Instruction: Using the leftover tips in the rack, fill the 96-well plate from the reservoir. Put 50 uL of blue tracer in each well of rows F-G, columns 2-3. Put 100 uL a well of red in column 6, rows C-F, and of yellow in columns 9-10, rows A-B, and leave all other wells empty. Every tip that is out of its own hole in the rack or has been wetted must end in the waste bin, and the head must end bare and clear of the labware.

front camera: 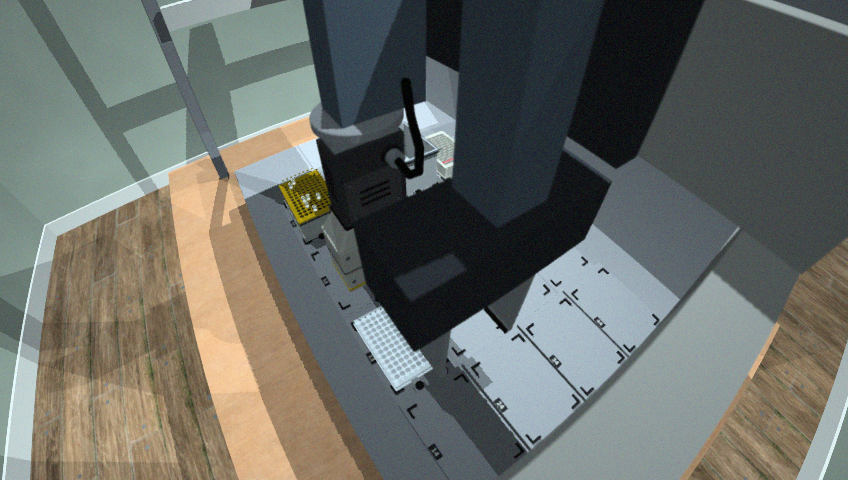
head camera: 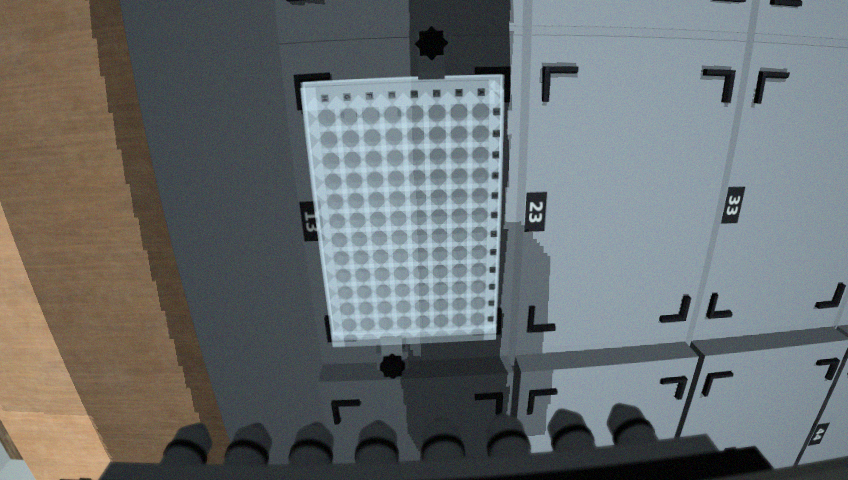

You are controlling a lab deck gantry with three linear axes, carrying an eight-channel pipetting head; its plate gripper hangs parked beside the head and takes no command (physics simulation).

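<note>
The white 96-well plate (front camera: 389, 350) (head camera: 404, 214) sits in slot 13; its visible wells show no colour. The pipetting head (front camera: 343, 246) hangs between the plate and the yellow tip rack (front camera: 319, 217) in the front view. Its dark nozzles (head camera: 376, 443) show bare along the bottom of the head view. Several clear tips stand in the rack, partly hidden by the head. The waste bin (front camera: 421, 177) is mostly hidden behind the head. The pale reservoir (front camera: 442, 148), with a red strip, is partly hidden behind the column. The parked plate gripper (front camera: 473, 350) has its fingers apart, with nothing held.
Dark clamp knobs (head camera: 431, 42) (head camera: 392, 365) stand at both ends of the plate. Black corner brackets (head camera: 558, 80) mark neighbouring deck slots. A large grey wall panel (front camera: 743, 118) rises at the right. The black gripper body (front camera: 476, 249) covers much of the mid-deck in the front view.
</note>
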